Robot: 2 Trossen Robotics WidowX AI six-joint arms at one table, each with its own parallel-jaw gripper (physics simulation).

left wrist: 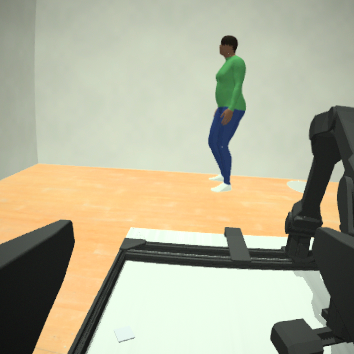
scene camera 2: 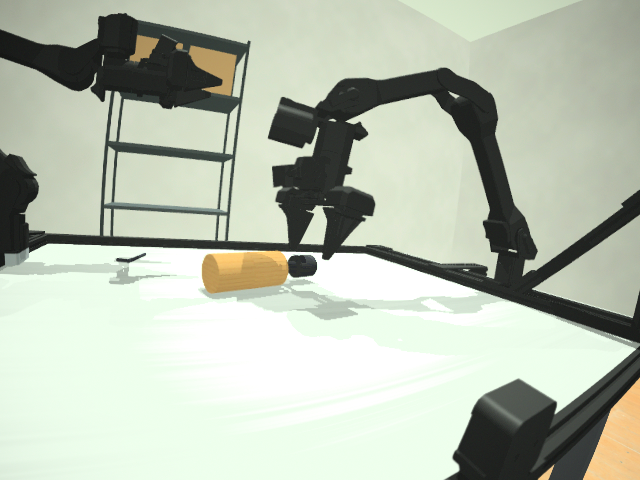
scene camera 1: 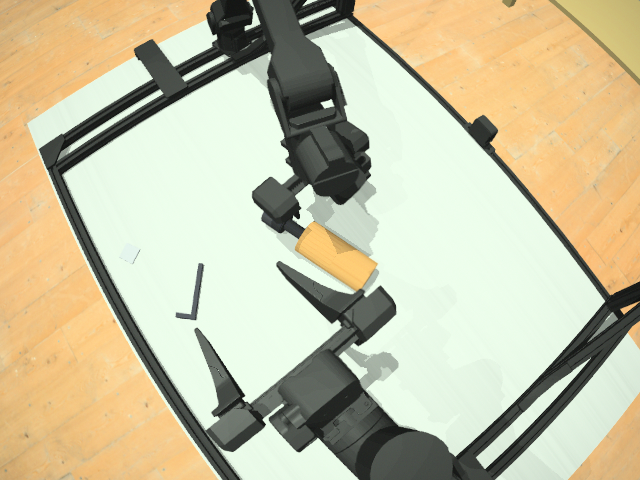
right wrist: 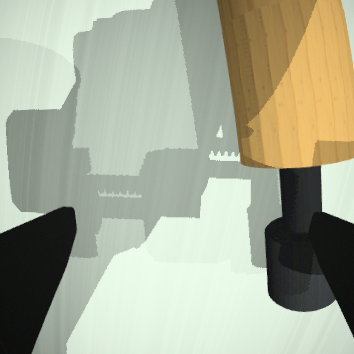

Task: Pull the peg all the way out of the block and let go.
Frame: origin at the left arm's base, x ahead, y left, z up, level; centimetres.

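Where they show: left gripper, fingertip midpoint: (left wrist: 197, 237) (scene camera 2: 216, 89) (scene camera 1: 236, 296); right gripper, fingertip midpoint: (scene camera 2: 307, 254) (scene camera 1: 318, 198) (right wrist: 196, 222); left arm's base, origin of the base link: (scene camera 2: 3, 249); right arm's base, origin of the base link: (left wrist: 295, 252) (scene camera 2: 506, 283) (scene camera 1: 231, 43).
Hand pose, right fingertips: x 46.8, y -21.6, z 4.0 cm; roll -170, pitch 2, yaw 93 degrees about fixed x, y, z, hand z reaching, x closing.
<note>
Each offset is from my right fingertips to the top centre of the thing. "*": to the spot under its first point.
A light wooden cylindrical block @[dx -8.4, dy +3.4, dz -0.3 cm] (scene camera 1: 336, 255) (scene camera 2: 245, 271) (right wrist: 295, 85) lies on its side on the table. A black peg @[dx -1.2, dy +5.2, dz -1.2 cm] (scene camera 1: 294, 228) (scene camera 2: 302, 265) (right wrist: 300, 270) sticks out of one end, thick head outward; part of its shaft shows between head and block. My right gripper (scene camera 2: 311, 251) (right wrist: 196, 222) is open and points down, above and near the peg; in the right wrist view the peg is close to the right-hand finger, whose tip overlaps it. My left gripper (scene camera 1: 237, 296) (scene camera 2: 215, 88) (left wrist: 197, 237) is open and empty, high above the table, away from the peg.
A dark L-shaped key (scene camera 1: 196, 294) (scene camera 2: 131, 257) and a small pale tile @[dx +15.6, dy +29.5, dz -5.6 cm] (scene camera 1: 129, 253) (left wrist: 124, 334) lie on the table. A black frame (left wrist: 190, 247) edges the table. A dark boxy part @[* dx -8.5, dy -35.2, dz -1.4 cm] (scene camera 1: 483, 130) (scene camera 2: 511, 413) sits on it. A person (left wrist: 231, 85) stands beyond the table.
</note>
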